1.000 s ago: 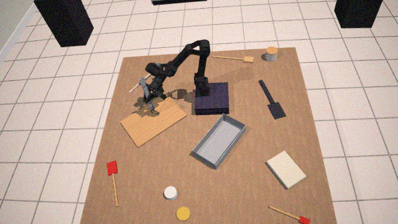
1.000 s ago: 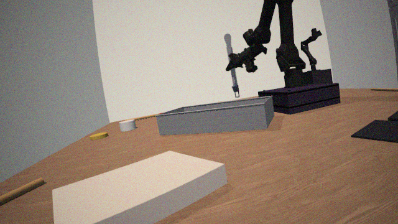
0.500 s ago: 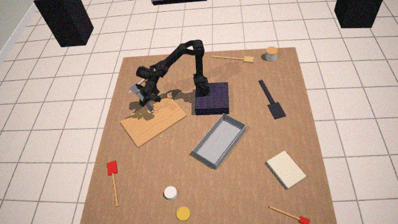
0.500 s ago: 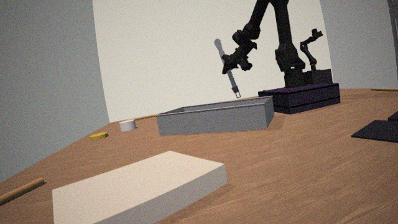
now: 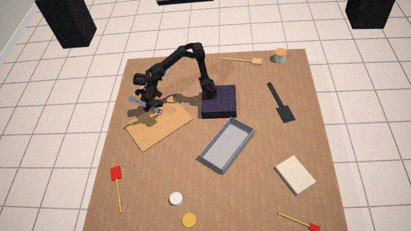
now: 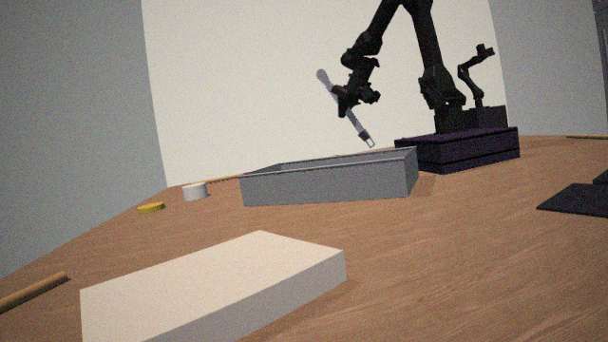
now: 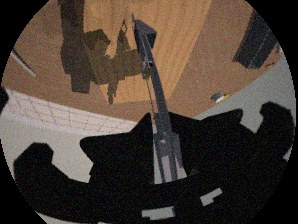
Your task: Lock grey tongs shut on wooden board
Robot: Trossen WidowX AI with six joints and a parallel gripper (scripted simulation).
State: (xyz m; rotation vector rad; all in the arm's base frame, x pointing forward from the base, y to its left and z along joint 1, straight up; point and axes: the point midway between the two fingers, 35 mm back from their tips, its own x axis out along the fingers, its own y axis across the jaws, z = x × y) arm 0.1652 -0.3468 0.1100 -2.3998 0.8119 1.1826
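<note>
Right now the wooden board is 14 cm below my gripper tip, 3 cm to the left of it and 2 cm behind it. The rest, counted from my gripper tip: yellow disc (57 cm ahead, 28 cm to the left, 14 cm below); red spatula (38 cm ahead, 14 cm below, 13 cm to the right); grey roasting tin (46 cm to the left, 15 cm ahead, 12 cm below).
</note>
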